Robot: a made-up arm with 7 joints. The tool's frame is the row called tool.
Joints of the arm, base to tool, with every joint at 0 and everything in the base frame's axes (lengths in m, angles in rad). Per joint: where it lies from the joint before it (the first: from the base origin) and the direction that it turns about. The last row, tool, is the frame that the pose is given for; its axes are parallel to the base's.
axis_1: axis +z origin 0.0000 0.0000 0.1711
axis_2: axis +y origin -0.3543 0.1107 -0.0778
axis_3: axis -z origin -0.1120 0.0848 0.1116
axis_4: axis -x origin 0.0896 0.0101 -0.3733
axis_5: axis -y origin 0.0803 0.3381 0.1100
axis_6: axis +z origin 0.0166 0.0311 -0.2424
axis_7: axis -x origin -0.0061 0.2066 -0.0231
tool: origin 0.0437 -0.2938 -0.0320
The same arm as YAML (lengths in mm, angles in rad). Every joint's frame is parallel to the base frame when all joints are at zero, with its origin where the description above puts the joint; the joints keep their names.
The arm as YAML. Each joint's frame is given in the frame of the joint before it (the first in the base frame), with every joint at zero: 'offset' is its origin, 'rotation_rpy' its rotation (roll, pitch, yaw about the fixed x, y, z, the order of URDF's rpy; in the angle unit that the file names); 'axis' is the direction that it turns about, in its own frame. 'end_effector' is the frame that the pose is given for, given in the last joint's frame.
length_unit: mm
angle_unit: rad
chain:
  - id: axis_1
    offset: [0.0, 0.0, 171.1]
    rotation_rpy: [0.0, 0.0, 0.0]
    axis: [0.0, 0.0, 1.0]
  - id: axis_2
    offset: [-354.3, 110.7, -77.8]
    rotation_rpy: [0.0, 0.0, 0.0]
    axis: [0.0, 1.0, 0.0]
  - id: axis_3
    offset: [-112.0, 84.8, 111.6]
    rotation_rpy: [0.0, 0.0, 0.0]
    axis: [0.0, 0.0, -1.0]
  - id: axis_4
    offset: [89.6, 10.1, -373.3]
    rotation_rpy: [0.0, 0.0, 0.0]
    axis: [-1.0, 0.0, 0.0]
  - id: axis_5
    offset: [80.3, 338.1, 110.0]
    rotation_rpy: [0.0, 0.0, 0.0]
    axis: [0.0, -1.0, 0.0]
  - id: axis_6
    offset: [16.6, 31.1, -242.4]
    rotation_rpy: [0.0, 0.0, 0.0]
    axis: [0.0, 0.0, 1.0]
  - id: axis_7
    offset: [-6.1, 206.6, -23.1]
    rotation_rpy: [0.0, 0.0, 0.0]
    axis: [-1.0, 0.0, 0.0]
end_effector:
  offset: [43.7, -293.8, -32.0]
  rotation_rpy: [0.0, 0.0, 0.0]

